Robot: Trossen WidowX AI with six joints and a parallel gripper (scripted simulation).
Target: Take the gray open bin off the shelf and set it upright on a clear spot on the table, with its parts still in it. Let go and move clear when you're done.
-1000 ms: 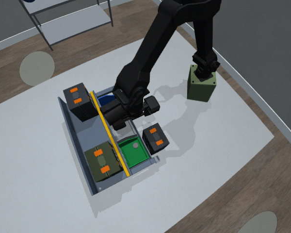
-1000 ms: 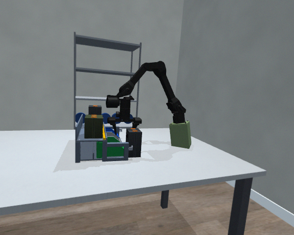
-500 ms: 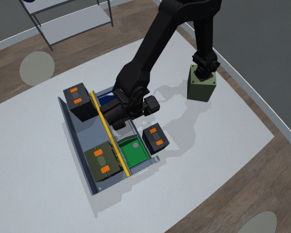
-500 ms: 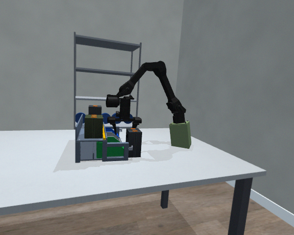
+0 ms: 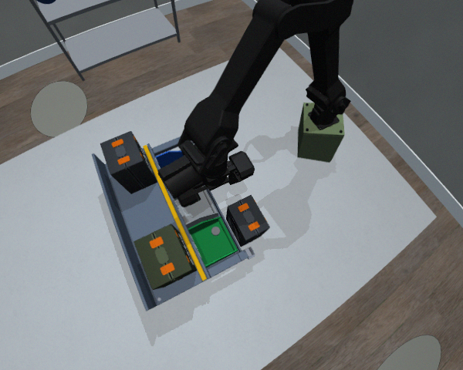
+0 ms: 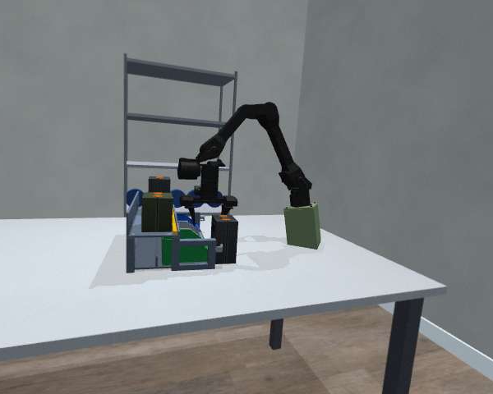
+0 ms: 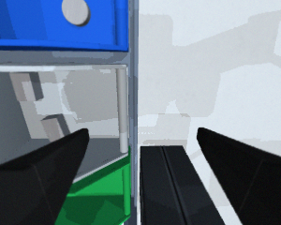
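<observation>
The gray open bin is 8 cm ahead of my hand, 1 cm to the left of it and 7 cm below it. Also, from my hand: yellow rail (12 cm ahead, 1 cm to the left); blue bin (9 cm ahead, 11 cm to the right, 7 cm below); green bin (7 cm ahead, 12 cm to the left, 7 cm below).
</observation>
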